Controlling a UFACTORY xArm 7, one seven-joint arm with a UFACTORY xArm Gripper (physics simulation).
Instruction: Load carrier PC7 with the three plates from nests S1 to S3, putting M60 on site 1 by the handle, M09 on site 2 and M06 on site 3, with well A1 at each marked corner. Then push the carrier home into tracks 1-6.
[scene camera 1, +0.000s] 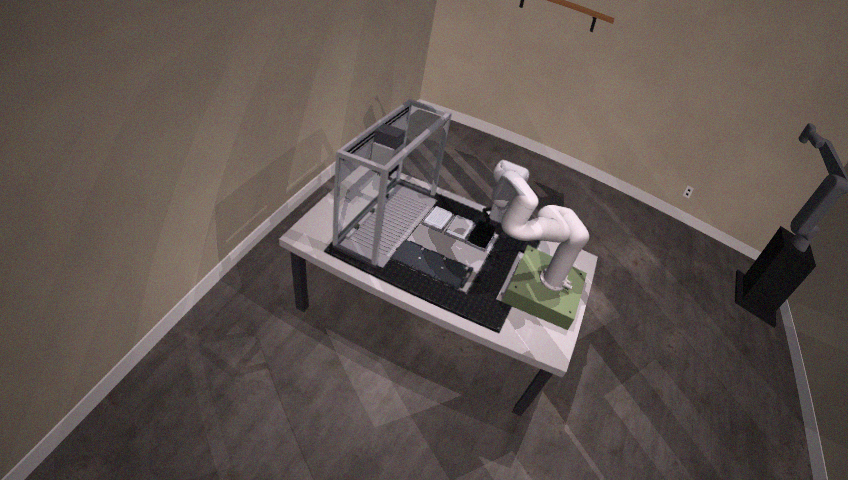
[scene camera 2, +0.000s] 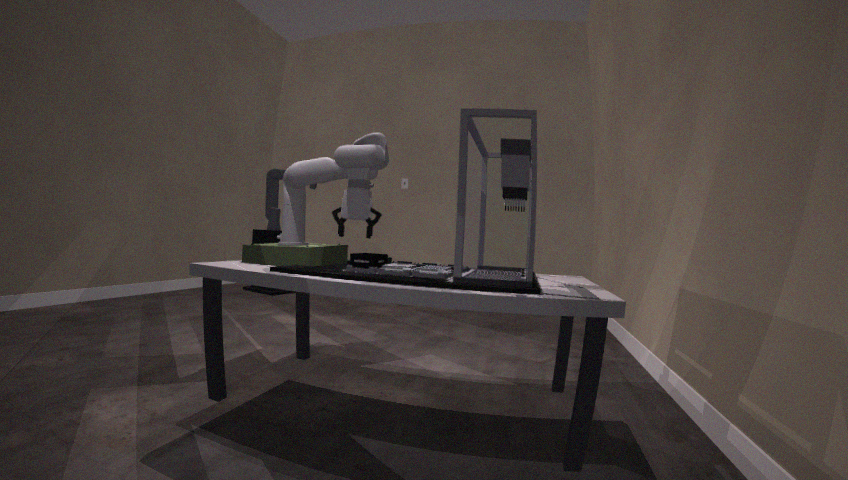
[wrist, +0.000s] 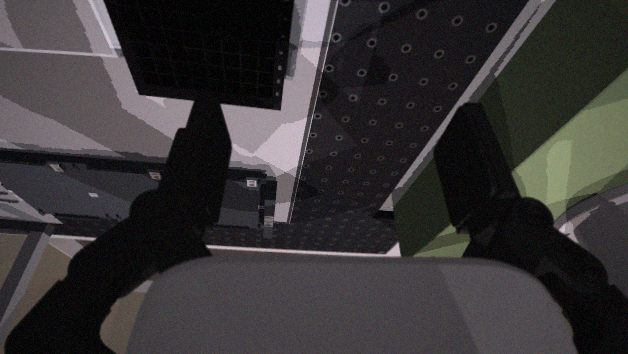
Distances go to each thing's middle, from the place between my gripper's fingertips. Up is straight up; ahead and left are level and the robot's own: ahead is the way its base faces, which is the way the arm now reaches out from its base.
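Labels:
Plate carrier (scene camera 1: 433, 264), measured from my hand: 290 mm to the left, 140 mm ahead, 90 mm below. Metal frame tower (scene camera 2: 465, 112), same hand: 450 mm ahead, 190 mm to the left, 140 mm above. The black plate (wrist: 241, 59) is 70 mm below my hand, 70 mm ahead of it and 10 mm to the right of it.

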